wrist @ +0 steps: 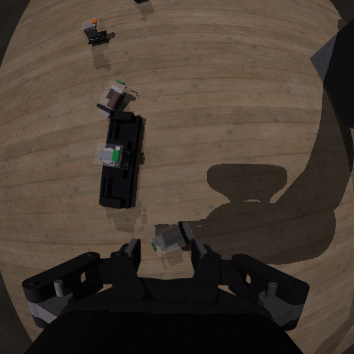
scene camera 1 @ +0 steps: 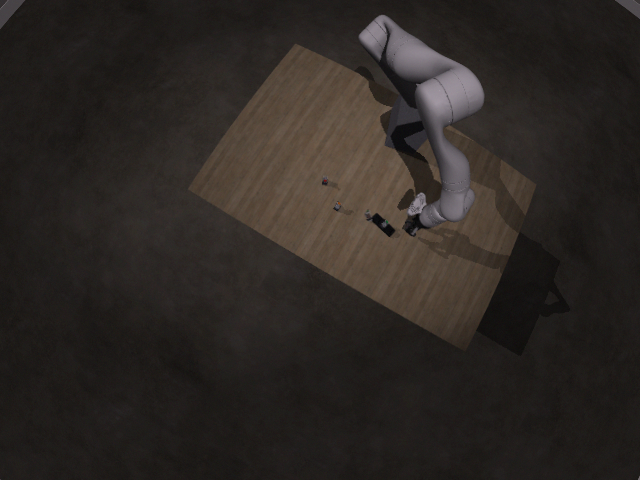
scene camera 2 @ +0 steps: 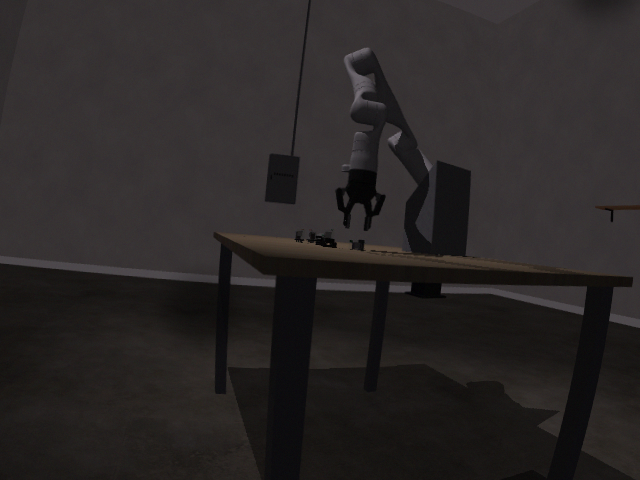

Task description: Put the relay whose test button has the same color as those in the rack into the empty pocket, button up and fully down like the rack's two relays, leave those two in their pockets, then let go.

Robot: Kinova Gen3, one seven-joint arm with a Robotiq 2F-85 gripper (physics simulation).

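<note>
My gripper is partly open and empty, above the table. Below its fingertips in the wrist view, a grey relay with a green button lies on its side, its dark base to the right. The black rack lies ahead and left of the fingers. One relay with a green button stands button up near the rack's middle. Another green-button relay lies tilted at the rack's far end, seemingly outside it. I cannot make out a second seated relay.
A relay with an orange button stands beyond the rack. A relay with a red button stands farther off. The arm's grey pedestal stands at the back of the wooden table. The arm's shadow falls right of the fingers.
</note>
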